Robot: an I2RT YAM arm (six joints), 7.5 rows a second.
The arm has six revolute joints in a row. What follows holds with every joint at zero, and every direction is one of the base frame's.
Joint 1 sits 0.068 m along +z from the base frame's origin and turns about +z.
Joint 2 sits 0.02 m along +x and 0.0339 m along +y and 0.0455 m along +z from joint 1 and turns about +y.
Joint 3 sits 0.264 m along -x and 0.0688 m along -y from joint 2 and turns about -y.
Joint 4 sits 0.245 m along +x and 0.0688 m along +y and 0.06 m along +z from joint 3 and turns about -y.
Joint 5 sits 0.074 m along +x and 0.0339 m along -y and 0.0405 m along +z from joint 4 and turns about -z.
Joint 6 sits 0.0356 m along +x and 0.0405 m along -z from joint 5 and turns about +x.
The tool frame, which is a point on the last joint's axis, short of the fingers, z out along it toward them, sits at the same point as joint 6; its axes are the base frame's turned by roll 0, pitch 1.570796 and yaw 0 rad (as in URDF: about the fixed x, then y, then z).
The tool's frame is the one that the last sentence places.
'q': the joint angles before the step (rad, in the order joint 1, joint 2, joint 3, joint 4, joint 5, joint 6). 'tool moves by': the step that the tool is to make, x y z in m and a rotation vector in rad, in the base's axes. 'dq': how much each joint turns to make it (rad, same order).
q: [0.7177, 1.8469, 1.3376, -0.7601, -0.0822, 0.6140]
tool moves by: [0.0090, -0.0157, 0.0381, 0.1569, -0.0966, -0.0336]
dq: [-0.0548, -0.1024, -0.0024, 0.0748, -0.0629, 0.0031]
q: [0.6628, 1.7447, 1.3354, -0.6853, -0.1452, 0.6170]
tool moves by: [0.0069, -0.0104, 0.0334, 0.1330, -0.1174, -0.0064]
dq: [-0.0388, -0.0739, 0.0080, 0.0905, -0.0476, -0.0083]
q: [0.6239, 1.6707, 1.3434, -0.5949, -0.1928, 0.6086]
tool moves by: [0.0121, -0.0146, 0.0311, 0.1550, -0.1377, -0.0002]
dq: [-0.0592, -0.0565, 0.0026, 0.1400, -0.0775, -0.0084]
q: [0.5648, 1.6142, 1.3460, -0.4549, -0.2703, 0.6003]
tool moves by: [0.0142, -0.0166, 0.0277, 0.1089, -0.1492, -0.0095]
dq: [-0.0638, -0.0299, 0.0162, 0.1325, -0.0542, -0.0183]
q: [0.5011, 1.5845, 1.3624, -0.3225, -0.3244, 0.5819]
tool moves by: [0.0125, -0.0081, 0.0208, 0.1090, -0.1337, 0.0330]
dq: [-0.0423, -0.0005, 0.0161, 0.1516, -0.0828, -0.0022]
